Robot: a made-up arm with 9 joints. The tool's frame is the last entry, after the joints.
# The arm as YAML. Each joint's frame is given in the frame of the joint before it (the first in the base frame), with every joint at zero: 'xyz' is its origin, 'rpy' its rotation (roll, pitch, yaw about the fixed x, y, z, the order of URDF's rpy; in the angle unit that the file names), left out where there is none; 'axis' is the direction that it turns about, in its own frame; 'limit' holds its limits. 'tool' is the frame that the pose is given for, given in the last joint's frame.
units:
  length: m
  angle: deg
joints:
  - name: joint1
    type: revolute
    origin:
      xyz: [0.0, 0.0, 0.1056]
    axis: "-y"
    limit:
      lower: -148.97
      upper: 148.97
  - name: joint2
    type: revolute
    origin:
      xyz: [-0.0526, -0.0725, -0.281]
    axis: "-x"
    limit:
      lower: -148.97
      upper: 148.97
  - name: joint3
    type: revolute
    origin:
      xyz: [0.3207, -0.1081, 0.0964]
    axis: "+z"
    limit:
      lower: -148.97
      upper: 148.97
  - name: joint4
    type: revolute
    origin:
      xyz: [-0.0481, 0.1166, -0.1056]
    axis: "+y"
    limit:
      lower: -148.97
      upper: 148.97
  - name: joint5
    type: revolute
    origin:
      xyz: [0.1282, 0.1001, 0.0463]
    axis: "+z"
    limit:
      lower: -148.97
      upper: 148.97
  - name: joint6
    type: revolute
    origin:
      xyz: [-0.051, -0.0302, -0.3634]
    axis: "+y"
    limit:
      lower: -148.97
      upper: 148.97
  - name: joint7
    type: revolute
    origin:
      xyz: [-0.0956, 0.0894, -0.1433]
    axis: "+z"
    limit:
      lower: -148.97
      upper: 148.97
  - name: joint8
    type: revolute
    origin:
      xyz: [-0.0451, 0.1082, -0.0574]
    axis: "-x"
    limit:
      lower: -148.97
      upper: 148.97
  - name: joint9
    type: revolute
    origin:
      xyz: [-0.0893, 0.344, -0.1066]
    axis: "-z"
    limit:
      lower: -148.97
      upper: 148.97
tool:
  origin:
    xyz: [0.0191, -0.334, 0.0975]
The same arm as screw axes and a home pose.
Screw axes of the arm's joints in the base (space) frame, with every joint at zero. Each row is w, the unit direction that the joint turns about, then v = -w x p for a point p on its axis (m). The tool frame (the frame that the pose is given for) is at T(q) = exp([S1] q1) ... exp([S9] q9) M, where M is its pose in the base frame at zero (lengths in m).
S1 = (0, -1, 0, 0.1056, 0, 0)
S2 = (-1, 0, 0, 0, 0.1754, -0.0725)
S3 = (0, 0, 1, -0.1806, -0.2681, 0)
S4 = (0, 1, 0, 0.1846, 0, 0.22)
S5 = (0, 0, 1, 0.0361, -0.3482, 0)
S6 = (0, 1, 0, 0.5017, 0, 0.2972)
S7 = (0, 0, 1, 0.0953, -0.2016, 0)
S8 = (-1, 0, 0, 0, 0.7024, 0.2035)
S9 = (0, 0, -1, -0.5475, 0.0672, 0)
M: xyz 0.0863 0.2135 -0.7115 (m) rpy 0 0 0 (rad, as in URDF)
Joint limits (rad, base to tool): -2.6..2.6 -2.6..2.6 -2.6..2.6 -2.6..2.6 -2.6..2.6 -2.6..2.6 -2.6..2.6 -2.6..2.6 -2.6..2.6

